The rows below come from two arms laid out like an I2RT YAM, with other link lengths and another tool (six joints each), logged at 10 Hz.
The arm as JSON. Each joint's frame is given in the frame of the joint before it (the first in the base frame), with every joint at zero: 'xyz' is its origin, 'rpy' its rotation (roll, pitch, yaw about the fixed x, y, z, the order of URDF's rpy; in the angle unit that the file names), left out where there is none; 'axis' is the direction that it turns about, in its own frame. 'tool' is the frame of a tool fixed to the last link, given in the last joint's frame.
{
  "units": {
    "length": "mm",
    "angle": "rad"
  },
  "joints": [
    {
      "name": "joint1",
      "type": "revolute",
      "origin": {
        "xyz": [
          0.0,
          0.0,
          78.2
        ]
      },
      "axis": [
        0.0,
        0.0,
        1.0
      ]
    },
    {
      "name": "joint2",
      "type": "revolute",
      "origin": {
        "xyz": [
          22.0,
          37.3,
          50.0
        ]
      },
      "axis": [
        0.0,
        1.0,
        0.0
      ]
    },
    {
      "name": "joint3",
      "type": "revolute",
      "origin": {
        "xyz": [
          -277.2,
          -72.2,
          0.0
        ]
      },
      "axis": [
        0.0,
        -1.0,
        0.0
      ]
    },
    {
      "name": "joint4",
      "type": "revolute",
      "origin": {
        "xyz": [
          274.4,
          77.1,
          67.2
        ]
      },
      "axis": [
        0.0,
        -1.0,
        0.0
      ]
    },
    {
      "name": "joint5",
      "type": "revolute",
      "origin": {
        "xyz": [
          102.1,
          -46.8,
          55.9
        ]
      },
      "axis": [
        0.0,
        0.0,
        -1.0
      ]
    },
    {
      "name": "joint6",
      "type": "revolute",
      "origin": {
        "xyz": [
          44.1,
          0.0,
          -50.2
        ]
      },
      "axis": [
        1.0,
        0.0,
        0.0
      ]
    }
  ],
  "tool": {
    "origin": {
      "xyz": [
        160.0,
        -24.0,
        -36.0
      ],
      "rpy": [
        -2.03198,
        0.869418,
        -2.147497
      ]
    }
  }
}
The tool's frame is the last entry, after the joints.
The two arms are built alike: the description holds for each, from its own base.
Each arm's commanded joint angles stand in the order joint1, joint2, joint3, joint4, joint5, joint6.
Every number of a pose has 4 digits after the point. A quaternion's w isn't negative.
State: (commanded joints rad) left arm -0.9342 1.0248 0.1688 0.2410 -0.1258 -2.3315; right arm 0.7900 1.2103 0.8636 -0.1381 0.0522 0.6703
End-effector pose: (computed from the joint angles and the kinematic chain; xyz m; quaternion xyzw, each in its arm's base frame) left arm 0.2388 -0.3036 0.0646 0.6719 -0.4218 0.5776 0.1925; right arm 0.3310 0.3175 0.1818 -0.3247 0.8764 0.1354 0.3289
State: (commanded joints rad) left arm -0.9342 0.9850 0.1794 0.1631 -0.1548 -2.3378; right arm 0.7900 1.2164 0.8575 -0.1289 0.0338 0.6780
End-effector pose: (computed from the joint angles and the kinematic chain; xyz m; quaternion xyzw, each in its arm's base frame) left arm 0.2404 -0.2953 0.0634 0.6820 -0.4202 0.5720 0.1763; right arm 0.3287 0.3209 0.1782 -0.3279 0.8758 0.1434 0.3239
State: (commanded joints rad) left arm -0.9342 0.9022 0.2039 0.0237 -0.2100 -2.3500; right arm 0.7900 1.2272 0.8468 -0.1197 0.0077 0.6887
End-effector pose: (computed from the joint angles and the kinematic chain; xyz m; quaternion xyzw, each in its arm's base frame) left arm 0.2440 -0.2806 0.0687 0.6953 -0.4138 0.5687 0.1482; right arm 0.3245 0.3249 0.1701 -0.3329 0.8762 0.1532 0.3132
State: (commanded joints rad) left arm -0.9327 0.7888 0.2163 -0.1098 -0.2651 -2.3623; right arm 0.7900 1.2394 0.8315 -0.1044 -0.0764 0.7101
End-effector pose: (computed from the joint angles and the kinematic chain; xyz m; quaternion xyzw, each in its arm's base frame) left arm 0.2461 -0.2631 0.0802 0.7022 -0.4022 0.5745 0.1232; right arm 0.3109 0.3368 0.1611 -0.3512 0.8703 0.1858 0.2910
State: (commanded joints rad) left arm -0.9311 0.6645 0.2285 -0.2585 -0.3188 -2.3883; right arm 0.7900 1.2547 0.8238 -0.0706 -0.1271 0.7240
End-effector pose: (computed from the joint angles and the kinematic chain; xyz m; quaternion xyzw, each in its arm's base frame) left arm 0.2457 -0.2421 0.0905 0.7118 -0.3856 0.5785 0.0999; right arm 0.3058 0.3471 0.1595 -0.3609 0.8632 0.2088 0.2846
